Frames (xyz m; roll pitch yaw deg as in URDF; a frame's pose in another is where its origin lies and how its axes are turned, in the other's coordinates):
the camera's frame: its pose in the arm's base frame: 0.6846 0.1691 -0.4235 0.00 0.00 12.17
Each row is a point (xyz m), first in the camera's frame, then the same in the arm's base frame.
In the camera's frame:
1: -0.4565 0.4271 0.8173
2: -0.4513 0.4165 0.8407
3: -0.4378 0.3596 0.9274
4: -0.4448 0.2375 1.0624
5: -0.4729 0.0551 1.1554
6: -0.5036 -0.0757 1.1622
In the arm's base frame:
1: 0.1483 0.4904 0.3938
2: 0.1556 0.4811 0.4172
3: 0.1808 0.4283 0.5039
4: 0.1997 0.3075 0.6389
5: 0.2107 0.1233 0.7319
6: 0.2083 -0.0111 0.7387

